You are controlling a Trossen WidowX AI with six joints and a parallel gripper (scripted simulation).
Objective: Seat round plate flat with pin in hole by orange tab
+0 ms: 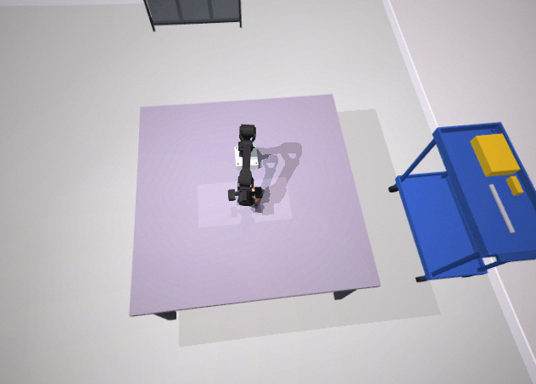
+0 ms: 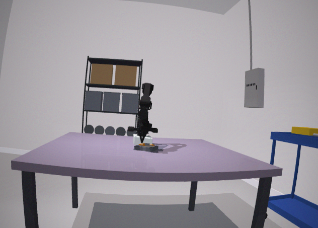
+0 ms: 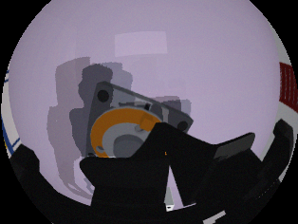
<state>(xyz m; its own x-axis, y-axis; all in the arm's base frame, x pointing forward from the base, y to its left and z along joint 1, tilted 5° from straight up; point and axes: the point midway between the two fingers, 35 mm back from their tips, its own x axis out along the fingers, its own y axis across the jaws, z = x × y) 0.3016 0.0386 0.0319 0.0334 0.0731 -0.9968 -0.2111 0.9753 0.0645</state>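
The round plate is 20 mm behind my gripper tip, 20 mm to the left of it and 10 mm below it. From my gripper tip the other things lie so: base (40 mm behind, 30 mm to the left, 20 mm below).
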